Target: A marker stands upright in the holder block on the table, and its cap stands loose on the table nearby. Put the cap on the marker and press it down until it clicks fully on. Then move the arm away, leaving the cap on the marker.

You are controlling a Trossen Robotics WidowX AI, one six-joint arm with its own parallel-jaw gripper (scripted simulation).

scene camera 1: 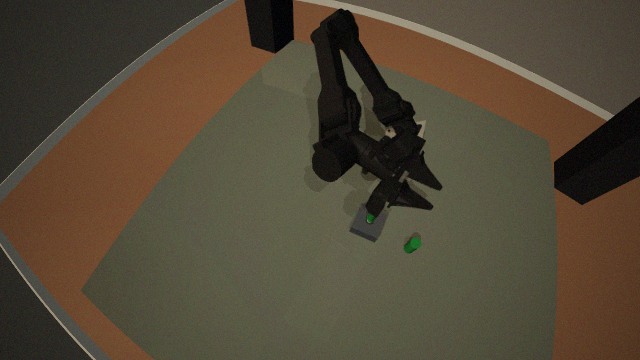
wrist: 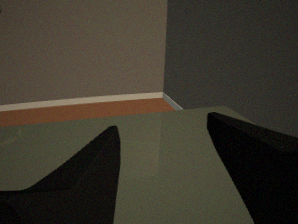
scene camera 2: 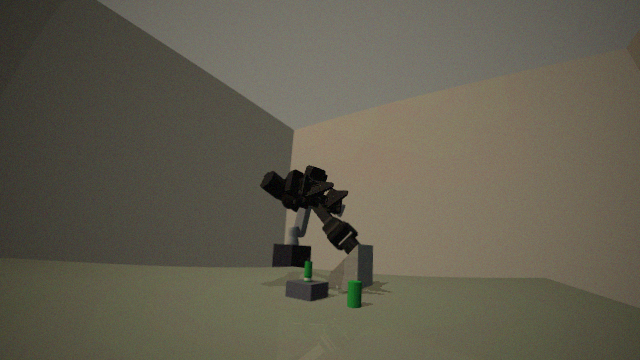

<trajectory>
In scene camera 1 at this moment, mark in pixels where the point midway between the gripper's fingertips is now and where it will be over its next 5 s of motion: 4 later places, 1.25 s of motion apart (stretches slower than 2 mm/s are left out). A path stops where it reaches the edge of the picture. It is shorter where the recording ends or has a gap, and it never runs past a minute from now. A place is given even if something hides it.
My gripper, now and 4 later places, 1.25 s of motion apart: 437, 198; 428, 230; 417, 242; 411, 246; 412, 235
</trajectory>
